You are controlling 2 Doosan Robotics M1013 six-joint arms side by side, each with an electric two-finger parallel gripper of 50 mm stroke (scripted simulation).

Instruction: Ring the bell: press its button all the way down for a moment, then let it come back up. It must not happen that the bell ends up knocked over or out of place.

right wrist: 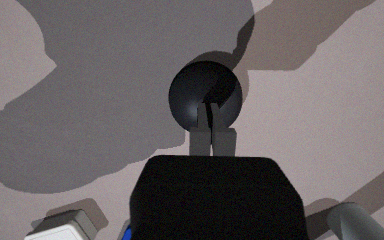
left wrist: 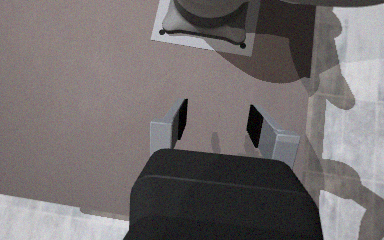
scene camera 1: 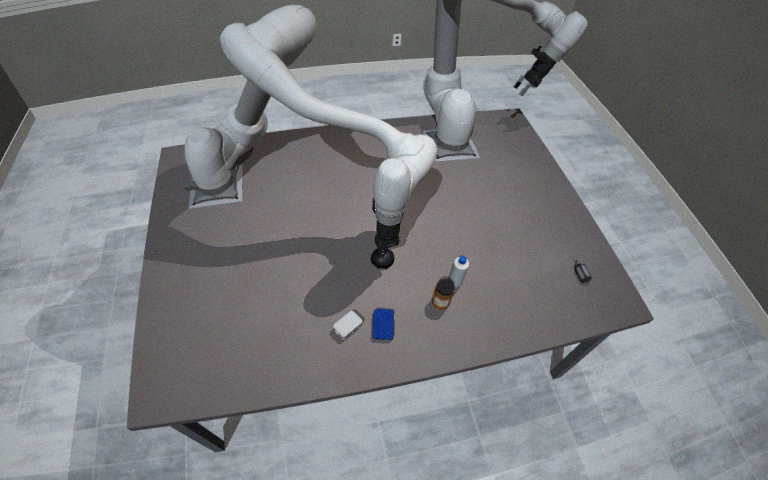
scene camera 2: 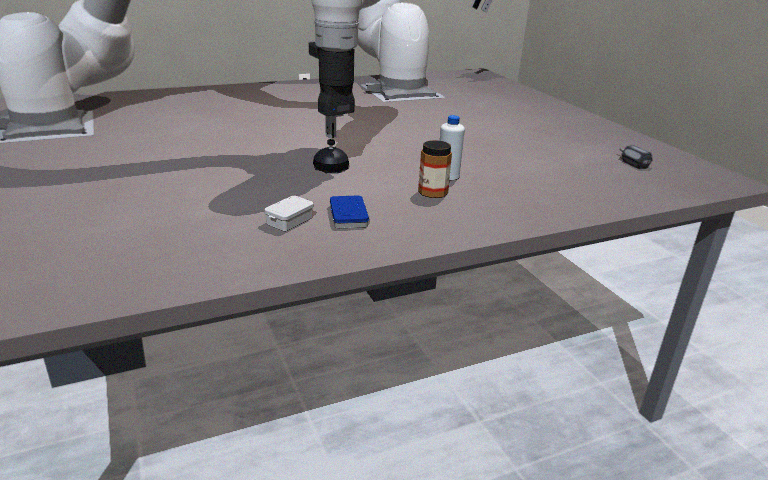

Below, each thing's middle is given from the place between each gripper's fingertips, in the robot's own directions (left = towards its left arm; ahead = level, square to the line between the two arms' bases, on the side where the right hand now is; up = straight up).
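Scene:
The black bell (scene camera 2: 328, 160) is 56 cm ahead of my left hand, 81 cm to the right of it and 23 cm below it. From that same left hand, the blue-topped box (scene camera 2: 348, 211) is 88 cm to the right, 81 cm ahead and 25 cm below, while the white box (scene camera 2: 284, 215) is 99 cm to the right, 78 cm ahead and 25 cm below. As for the white bottle (scene camera 2: 452, 132), it sits 58 cm to the right of my left hand, 71 cm ahead of it and 20 cm below it.
The black bell has my right gripper (scene camera 2: 330, 136) 5 cm above it. Counting from my right hand, I find the white bottle 23 cm to the left, 16 cm ahead and 2 cm below; the blue-topped box is 25 cm ahead, 7 cm to the right and 8 cm below, and the white box is 23 cm ahead, 19 cm to the right and 7 cm below.

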